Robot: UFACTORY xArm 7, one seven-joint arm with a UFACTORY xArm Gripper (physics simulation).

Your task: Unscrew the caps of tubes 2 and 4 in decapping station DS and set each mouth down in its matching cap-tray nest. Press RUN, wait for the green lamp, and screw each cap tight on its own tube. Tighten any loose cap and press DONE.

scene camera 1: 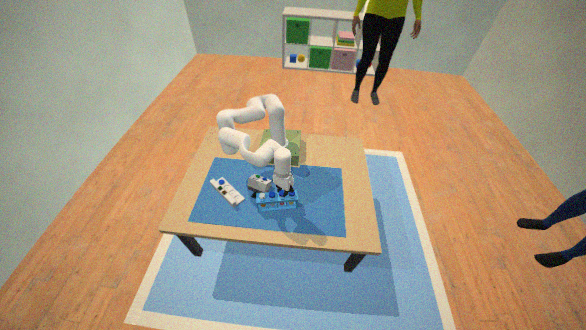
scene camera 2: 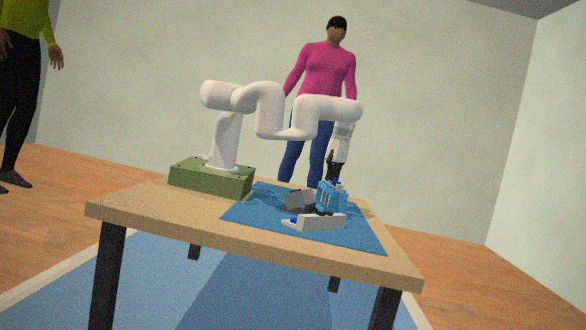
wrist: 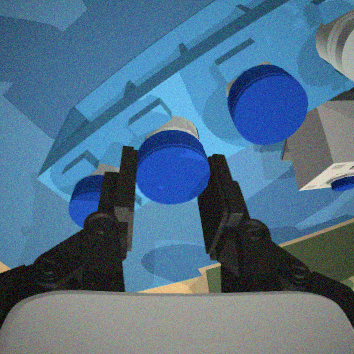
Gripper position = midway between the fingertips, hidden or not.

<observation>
In view: my gripper (scene camera 2: 331,179) and a grey lamp box (scene camera 2: 294,201).
My gripper shows as well in the wrist view (wrist: 169,172). The grey lamp box shows as well in the wrist view (wrist: 313,148).
</observation>
